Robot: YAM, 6 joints.
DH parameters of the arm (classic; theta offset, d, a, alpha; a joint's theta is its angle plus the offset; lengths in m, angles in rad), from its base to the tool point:
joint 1: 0 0.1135 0.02 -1.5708
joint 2: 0 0 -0.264 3.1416
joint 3: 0.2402 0 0.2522 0
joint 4: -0.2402 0 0.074 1.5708
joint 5: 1.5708 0 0 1.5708
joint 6: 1.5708 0.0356 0 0
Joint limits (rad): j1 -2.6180..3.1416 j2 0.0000..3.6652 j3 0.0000..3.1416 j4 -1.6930..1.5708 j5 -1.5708..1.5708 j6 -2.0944..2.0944
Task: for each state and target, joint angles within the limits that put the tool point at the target. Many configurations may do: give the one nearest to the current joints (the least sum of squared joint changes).
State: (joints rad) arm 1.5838 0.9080 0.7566 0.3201 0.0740 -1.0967
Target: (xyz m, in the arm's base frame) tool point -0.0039 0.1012 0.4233
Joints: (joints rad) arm 1.6305 0.5055 0.7642 0.3351 0.0602 -1.0967
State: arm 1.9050 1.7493 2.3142 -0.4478 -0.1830 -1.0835
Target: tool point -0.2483 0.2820 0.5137
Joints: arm 2.2720 1.7539 2.1708 -0.5407 -0.2209 -1.0835
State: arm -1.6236 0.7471 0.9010 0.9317 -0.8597 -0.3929
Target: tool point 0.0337 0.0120 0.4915
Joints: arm -1.7664 0.4673 0.9536 0.9882 -1.0413 -0.3929
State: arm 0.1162 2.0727 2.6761 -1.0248 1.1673 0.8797
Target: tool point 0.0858 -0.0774 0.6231
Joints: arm -0.4357 1.5075 2.7484 -1.3006 1.2655 0.8797
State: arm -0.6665 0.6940 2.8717 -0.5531 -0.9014 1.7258
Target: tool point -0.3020 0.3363 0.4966
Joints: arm -0.7857 0.6456 2.9748 -0.2538 -0.7436 1.7258
